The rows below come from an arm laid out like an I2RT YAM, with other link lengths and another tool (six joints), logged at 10 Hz.
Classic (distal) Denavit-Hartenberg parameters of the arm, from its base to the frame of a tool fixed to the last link. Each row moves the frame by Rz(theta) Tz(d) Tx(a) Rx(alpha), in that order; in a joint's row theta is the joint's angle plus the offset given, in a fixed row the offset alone. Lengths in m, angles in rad.
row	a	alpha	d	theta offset
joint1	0.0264	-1.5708	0.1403	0
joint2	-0.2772	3.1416	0	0
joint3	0.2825	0	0	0.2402
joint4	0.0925	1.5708	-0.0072	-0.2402
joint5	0	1.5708	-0.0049	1.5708
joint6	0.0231	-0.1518	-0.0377	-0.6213
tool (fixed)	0	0	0.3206	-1.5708
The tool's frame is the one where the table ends.
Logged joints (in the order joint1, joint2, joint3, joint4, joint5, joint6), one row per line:
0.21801 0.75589 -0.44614 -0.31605 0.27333 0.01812
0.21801 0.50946 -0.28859 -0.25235 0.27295 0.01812
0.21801 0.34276 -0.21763 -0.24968 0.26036 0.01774
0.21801 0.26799 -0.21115 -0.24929 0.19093 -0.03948
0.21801 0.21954 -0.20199 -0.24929 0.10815 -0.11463
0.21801 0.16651 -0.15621 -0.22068 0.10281 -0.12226
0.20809 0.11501 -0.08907 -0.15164 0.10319 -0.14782
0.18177 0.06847 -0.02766 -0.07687 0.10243 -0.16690
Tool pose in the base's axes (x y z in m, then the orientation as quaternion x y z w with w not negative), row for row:
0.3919 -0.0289 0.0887 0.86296 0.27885 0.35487 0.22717
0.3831 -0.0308 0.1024 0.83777 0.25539 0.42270 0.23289
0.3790 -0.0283 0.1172 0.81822 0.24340 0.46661 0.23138
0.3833 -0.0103 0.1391 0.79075 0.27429 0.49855 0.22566
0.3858 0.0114 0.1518 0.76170 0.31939 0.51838 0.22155
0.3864 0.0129 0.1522 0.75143 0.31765 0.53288 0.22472
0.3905 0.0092 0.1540 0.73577 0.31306 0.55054 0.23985
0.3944 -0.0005 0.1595 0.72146 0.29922 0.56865 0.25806
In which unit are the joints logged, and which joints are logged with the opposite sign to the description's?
The joints are logged in radians. Opposite sign: joint3.
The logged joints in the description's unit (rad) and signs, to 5 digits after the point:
0.21801 0.75589 0.44614 -0.31605 0.27333 0.01812
0.21801 0.50946 0.28859 -0.25235 0.27295 0.01812
0.21801 0.34276 0.21763 -0.24968 0.26036 0.01774
0.21801 0.26799 0.21115 -0.24929 0.19093 -0.03948
0.21801 0.21954 0.20199 -0.24929 0.10815 -0.11463
0.21801 0.16651 0.15621 -0.22068 0.10281 -0.12226
0.20809 0.11501 0.08907 -0.15164 0.10319 -0.14782
0.18177 0.06847 0.02766 -0.07687 0.10243 -0.16690

